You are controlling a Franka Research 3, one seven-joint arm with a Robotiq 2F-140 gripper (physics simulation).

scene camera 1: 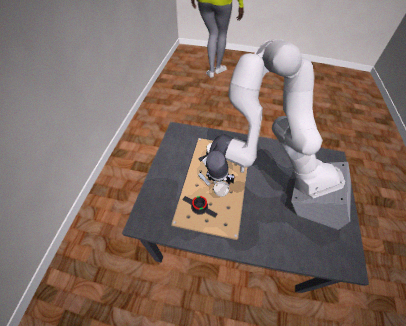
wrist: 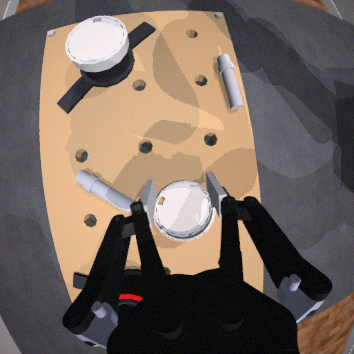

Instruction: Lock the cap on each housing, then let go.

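My gripper (wrist: 179,184) is shut on a white round cap (wrist: 184,209) (scene camera 1: 221,188) and holds it over the wooden board (scene camera 1: 230,220) (wrist: 110,117). One black housing (wrist: 111,75) stands at the far left of the board in the wrist view, with a white cap (wrist: 98,41) on top of it. The other black housing (scene camera 1: 199,204), with a red and green ring on its open top, stands uncapped near the board's front in the scene view. In the wrist view its red-marked rim (wrist: 131,297) shows partly behind the gripper.
One grey peg (wrist: 105,191) (scene camera 1: 204,178) lies on the board beside the left finger. Another grey peg (wrist: 230,82) lies near the board's right edge. Several holes dot the board. The board lies on a dark table (scene camera 1: 270,240). A person (scene camera 1: 216,30) stands on the floor beyond the table.
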